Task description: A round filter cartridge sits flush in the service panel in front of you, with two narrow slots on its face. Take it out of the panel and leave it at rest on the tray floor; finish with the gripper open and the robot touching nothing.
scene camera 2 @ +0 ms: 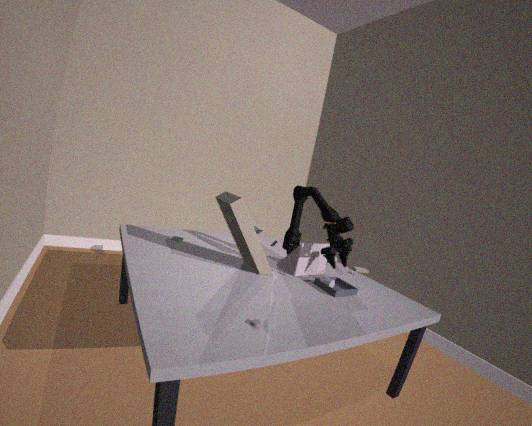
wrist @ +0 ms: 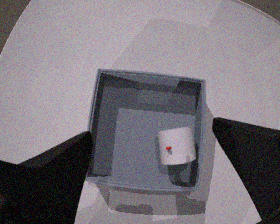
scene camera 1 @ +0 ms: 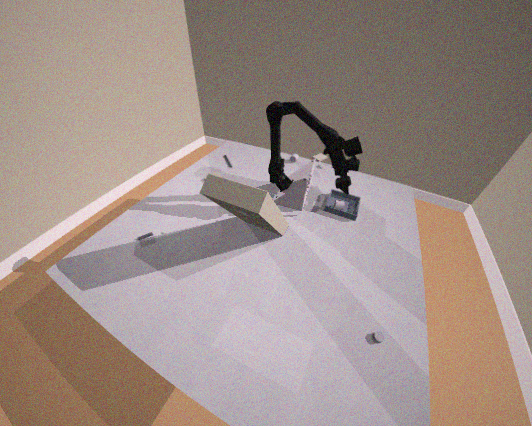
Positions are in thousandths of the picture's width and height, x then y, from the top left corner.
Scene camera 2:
long beige block: 437,487
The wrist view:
my gripper: 552,587
round filter cartridge: 634,650
blue-grey tray: 455,484
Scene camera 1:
long beige block: 480,485
